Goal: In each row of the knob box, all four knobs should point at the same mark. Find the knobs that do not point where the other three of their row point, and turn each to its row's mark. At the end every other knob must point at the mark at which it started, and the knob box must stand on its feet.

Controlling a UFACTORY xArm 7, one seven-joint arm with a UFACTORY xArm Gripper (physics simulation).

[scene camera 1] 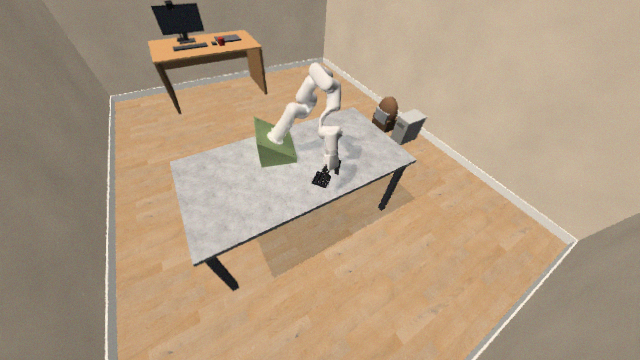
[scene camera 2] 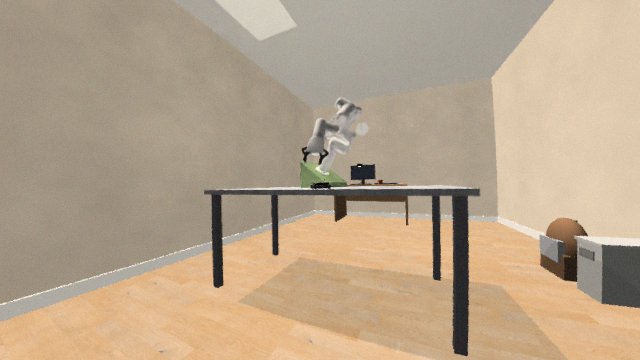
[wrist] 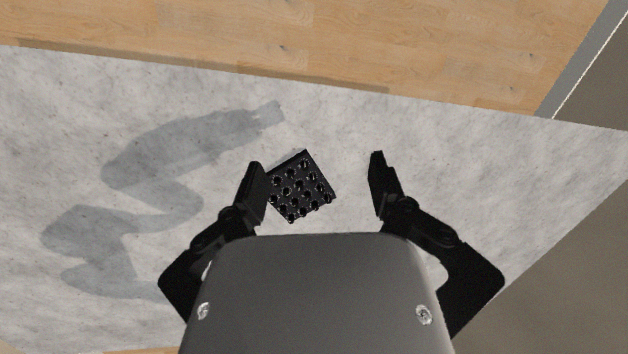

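Seen in the pictures: gripper, between the fingertips: (scene camera 1: pixel 331 176) (scene camera 2: pixel 312 162) (wrist: pixel 315 168); arm's base, origin of its link: (scene camera 1: pixel 275 138) (scene camera 2: pixel 322 171).
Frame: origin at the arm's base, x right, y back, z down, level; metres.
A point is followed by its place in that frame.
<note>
The knob box (scene camera 1: pixel 321 178) {y -0.394, x -0.197, z 0.116 m} (scene camera 2: pixel 320 185) {y -0.443, x -0.224, z 0.118 m} (wrist: pixel 302 190) {y -0.400, x -0.188, z 0.117 m} is a small black block with a grid of black knobs facing up. It stands flat on the grey table (scene camera 1: pixel 225 200) {y -0.304, x 0.444, z 0.139 m} (scene camera 2: pixel 400 189) {y -0.525, x -0.695, z 0.141 m} (wrist: pixel 475 165) {y -0.495, x 0.165, z 0.139 m}. The knobs' pointing directions are too small and dark to read with certainty. My gripper (scene camera 1: pixel 332 171) {y -0.509, x -0.206, z -0.017 m} (scene camera 2: pixel 313 162) {y -0.509, x -0.206, z -0.017 m} (wrist: pixel 315 168) {y -0.509, x -0.206, z -0.017 m} is open, with nothing between its fingers. It hangs above the table, over and beside the box. In the wrist view the box shows between the fingers, close to the left finger, which hides its left corner.
The green wedge-shaped base (scene camera 1: pixel 274 155) {y -0.132, x 0.051, z 0.035 m} (scene camera 2: pixel 311 176) {y -0.137, x 0.026, z 0.046 m} carries the arm at the table's rear edge. A wooden desk (scene camera 1: pixel 200 55) with a monitor (scene camera 1: pixel 178 19) stands behind. A grey cabinet (scene camera 1: pixel 409 127) (scene camera 2: pixel 620 270) stands on the floor by the wall. The arm's shadow lies beside the box.
</note>
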